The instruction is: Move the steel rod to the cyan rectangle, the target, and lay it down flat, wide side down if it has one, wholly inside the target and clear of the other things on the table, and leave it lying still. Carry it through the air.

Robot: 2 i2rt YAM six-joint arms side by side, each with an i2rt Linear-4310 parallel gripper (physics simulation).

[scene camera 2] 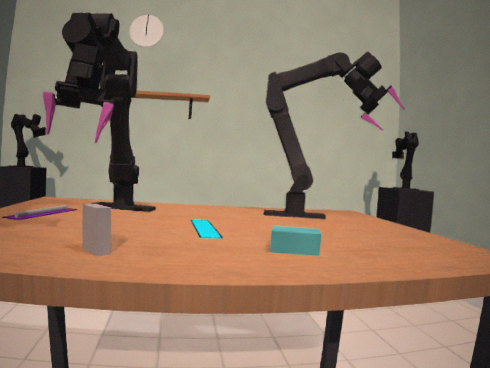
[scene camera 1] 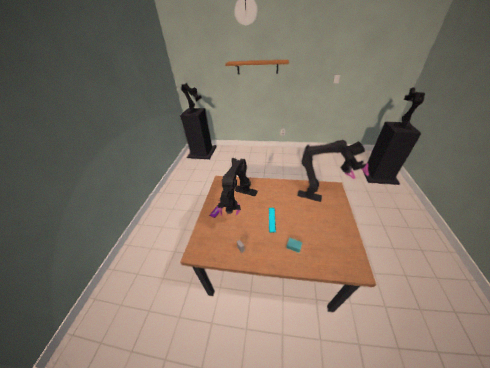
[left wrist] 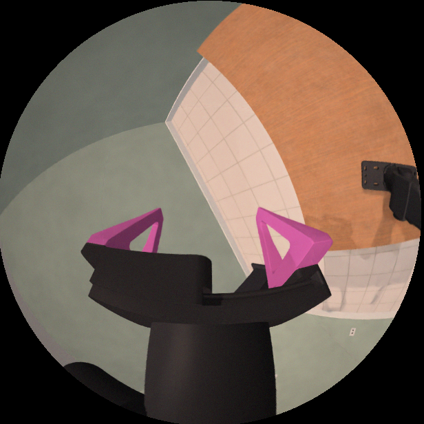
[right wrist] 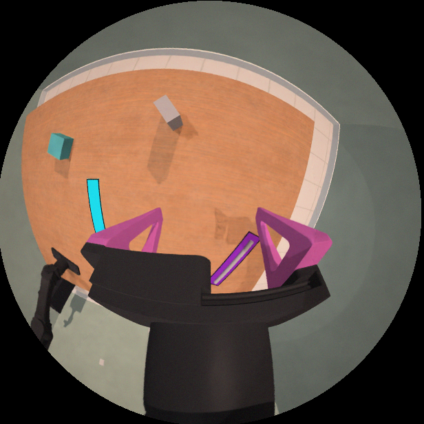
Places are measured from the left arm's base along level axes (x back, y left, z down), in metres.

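Pixels of known places: left gripper, fingertip midpoint: [scene camera 2: 393, 119] [scene camera 1: 361, 177]; right gripper, fingertip midpoint: [scene camera 2: 71, 138] [scene camera 1: 229, 215]; left arm's base, link origin: [scene camera 2: 294, 215] [scene camera 1: 309, 196]; right arm's base, link origin: [scene camera 2: 123, 208] [scene camera 1: 246, 191].
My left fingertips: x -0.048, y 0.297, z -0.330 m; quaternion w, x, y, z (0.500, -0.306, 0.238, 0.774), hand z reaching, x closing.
Note:
For each thing: its top centre in the pictures, then the offset to it from my left fingertips. "pt": a spot on its surface instead.
- thin grey steel rod, top centre: [scene camera 2: 42, 208] dx -0.319, dy -0.963, dz +0.316 m
- purple rectangle, surface spot: [scene camera 1: 214, 213] pt dx -0.410, dy -0.966, dz +0.321 m
- cyan rectangle, surface spot: [scene camera 2: 206, 229] [scene camera 1: 272, 221] pt dx -0.319, dy -0.516, dz +0.329 m
- grey block, top centre: [scene camera 2: 96, 205] [scene camera 1: 240, 243] dx -0.612, dy -0.646, dz +0.254 m
- teal block, top centre: [scene camera 2: 296, 229] [scene camera 1: 294, 243] dx -0.468, dy -0.319, dz +0.290 m
The thin grey steel rod [scene camera 2: 41, 211] [right wrist: 233, 263] lies flat on a purple rectangle [scene camera 1: 214, 213] [right wrist: 253, 235], at the table's left in both scene views. The cyan rectangle [scene camera 1: 272, 220] [scene camera 2: 206, 229] [right wrist: 95, 205] lies bare near the table's middle; my right finger hides part of it in the right wrist view. My right gripper [scene camera 1: 229, 213] [scene camera 2: 72, 138] [right wrist: 208, 212] is open and empty, above the table near the rod, pointing down. My left gripper [scene camera 1: 360, 176] [scene camera 2: 393, 119] [left wrist: 209, 212] is open and empty, raised high, far from the rod and beyond the table's right edge in scene camera 1.
A grey block [scene camera 1: 241, 246] [scene camera 2: 96, 230] [right wrist: 168, 111] stands upright toward the table's front left in the scene views. A teal block [scene camera 1: 294, 244] [scene camera 2: 295, 241] [right wrist: 60, 146] stands to the right of the cyan rectangle and nearer the front edge.

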